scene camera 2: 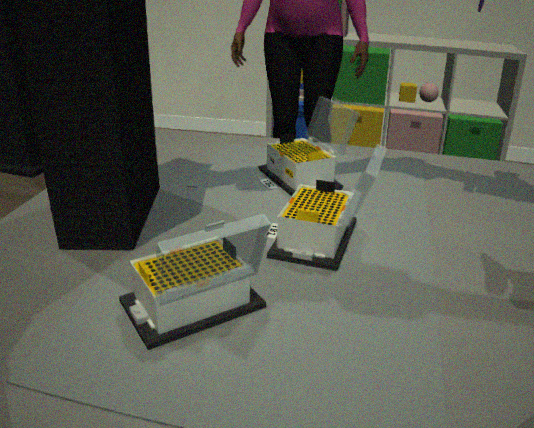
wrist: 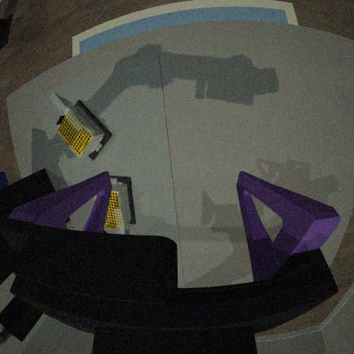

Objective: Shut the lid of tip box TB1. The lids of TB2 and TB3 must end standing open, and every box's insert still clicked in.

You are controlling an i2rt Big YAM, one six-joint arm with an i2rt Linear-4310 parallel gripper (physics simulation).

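Places are measured from the arm's base along level axes (x right, y ahead, z up), in centimetres.
Pixels of known places: gripper, fingertip midpoint: [scene camera 2: 508, 20].
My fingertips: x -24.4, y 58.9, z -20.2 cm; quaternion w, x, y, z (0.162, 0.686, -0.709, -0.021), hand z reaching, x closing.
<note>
Behind a point stands the place of what it marks.
In scene camera 2, the middle tip box [scene camera 2: 310, 237] {x 2.7, y 35.0, z -49.5 cm}, beside a small card [scene camera 2: 272, 230] {x -3.1, y 27.4, z -52.8 cm} that seems to read TB1, has its clear lid [scene camera 2: 372, 170] {x 1.2, y 42.4, z -38.7 cm} standing open, leaning back. The rear box [scene camera 2: 300, 167] {x -18.5, y 27.5, z -47.9 cm}, beside a card [scene camera 2: 268, 183] {x -20.4, y 20.8, z -52.9 cm} that seems to read TB2, has its lid [scene camera 2: 332, 125] {x -30.4, y 30.5, z -43.0 cm} open. The front-left box [scene camera 2: 200, 300] {x 21.5, y 26.8, z -49.4 cm} has its lid [scene camera 2: 257, 240] {x 19.9, y 33.2, z -40.9 cm} open; its label is not visible. The yellow inserts look seated. The wrist view shows one box [wrist: 82, 131] at upper left and another box [wrist: 115, 202] partly behind the left finger. My gripper [wrist: 173, 178] is open and empty, above the table, right of both boxes.
A tall black block [scene camera 2: 100, 125] {x 10.1, y 7.2, z -33.8 cm} stands at the left of the table [scene camera 2: 425, 350] {x 17.2, y 52.6, z -53.1 cm}. A person [scene camera 2: 305, 60] stands behind the rear box. A cubby shelf [scene camera 2: 430, 44] with coloured bins is in the background. Black bases hold the boxes.
</note>
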